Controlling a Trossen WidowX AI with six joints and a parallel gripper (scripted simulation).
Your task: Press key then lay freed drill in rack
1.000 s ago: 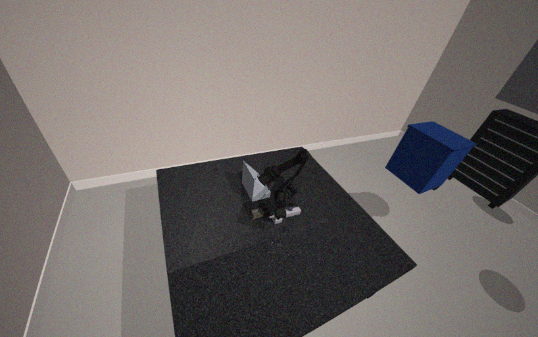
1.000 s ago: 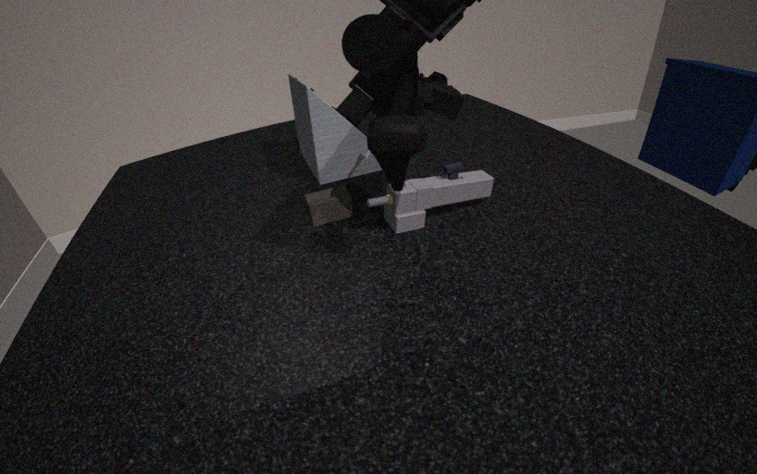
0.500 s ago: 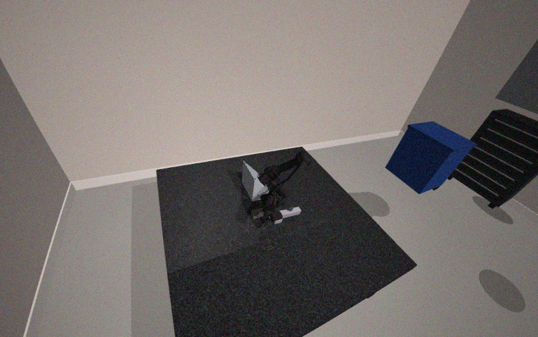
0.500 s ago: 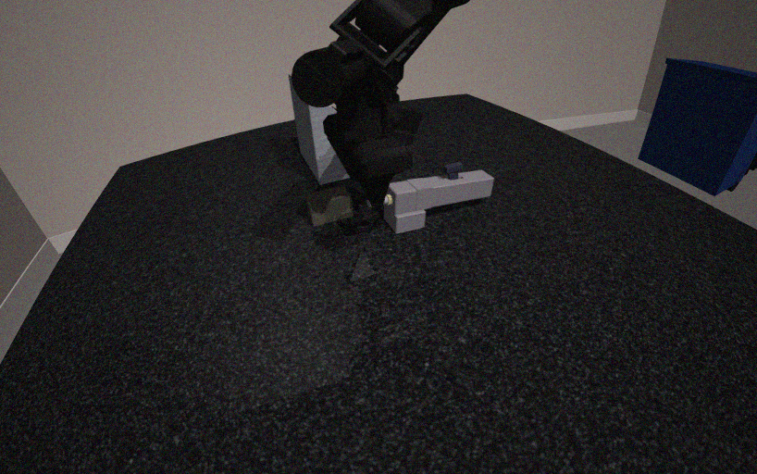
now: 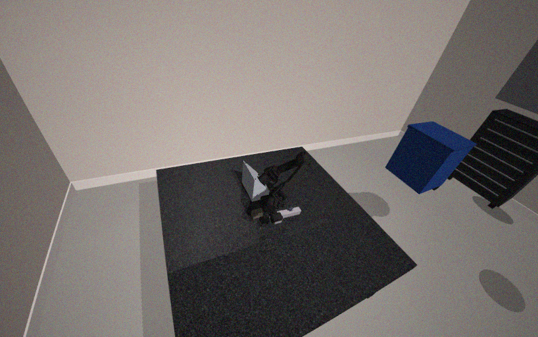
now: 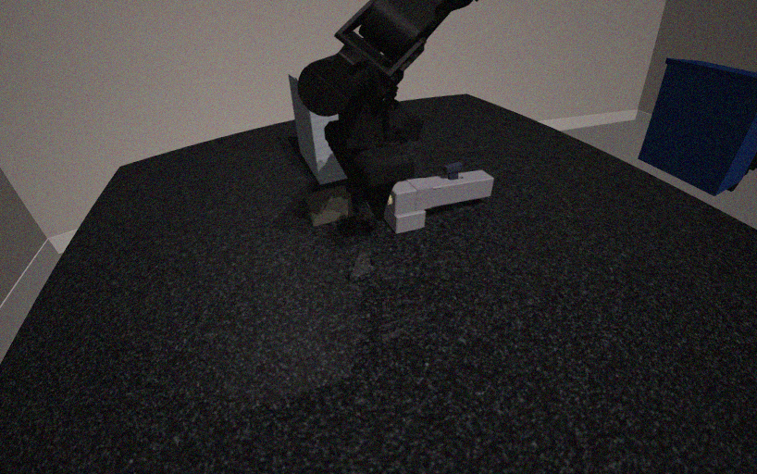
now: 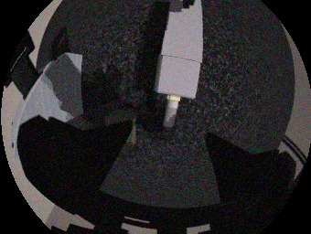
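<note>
Now: gripper tip 7 cm to the right of the drill and 1 cm above it. The rest, counted from my gripper tip: light grey housing block (12 cm to the left, 2 cm below, 1 cm behind); then key (15 cm to the left, 1 cm below, 1 cm behind).
</note>
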